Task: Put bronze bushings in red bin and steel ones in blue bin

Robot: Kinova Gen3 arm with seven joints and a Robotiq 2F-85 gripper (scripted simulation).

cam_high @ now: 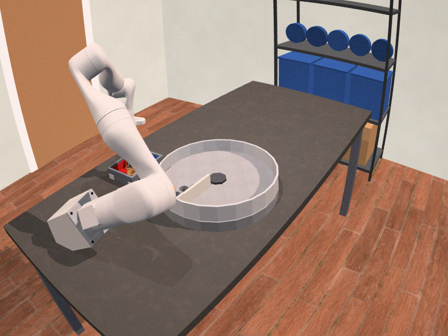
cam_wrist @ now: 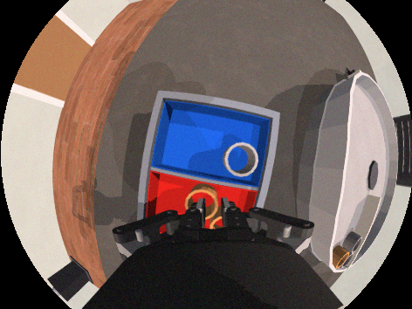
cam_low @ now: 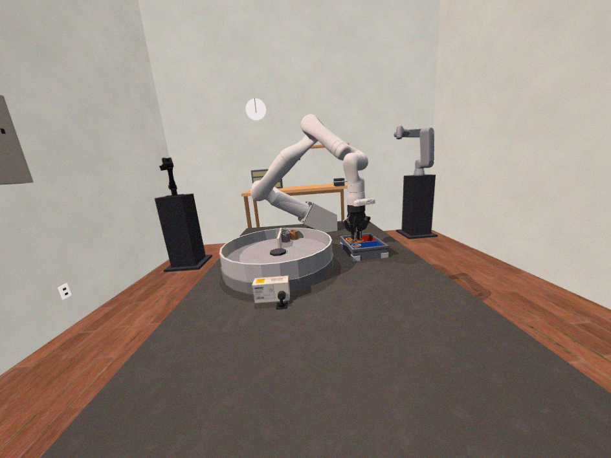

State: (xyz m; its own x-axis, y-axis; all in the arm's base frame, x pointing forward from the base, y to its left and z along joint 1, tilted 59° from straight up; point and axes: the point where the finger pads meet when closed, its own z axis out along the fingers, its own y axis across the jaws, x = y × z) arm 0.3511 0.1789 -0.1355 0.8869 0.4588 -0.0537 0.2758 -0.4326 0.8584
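The grey tray is 30 mm ahead of my hand, 20 mm to the left of it and 40 mm below it. Also, from my hand: turntable (100 mm ahead, 340 mm to the right, 10 mm below).
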